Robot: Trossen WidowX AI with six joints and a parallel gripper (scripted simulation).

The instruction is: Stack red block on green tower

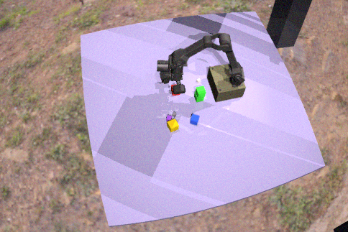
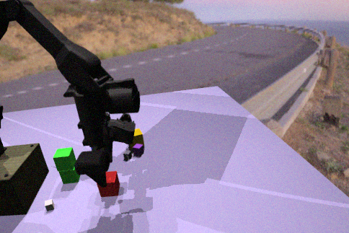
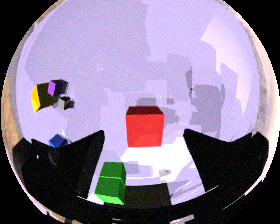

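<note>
Now: gripper tip 30 mm above the red block. From my gripper tip the other things lie so: small white cube (150 mm behind, 40 mm to the right, 40 mm below); then small purple cube (160 mm to the left, 70 mm ahead, 40 mm below); then tiny grey cube (140 mm to the left, 40 mm below, 40 mm ahead).
</note>
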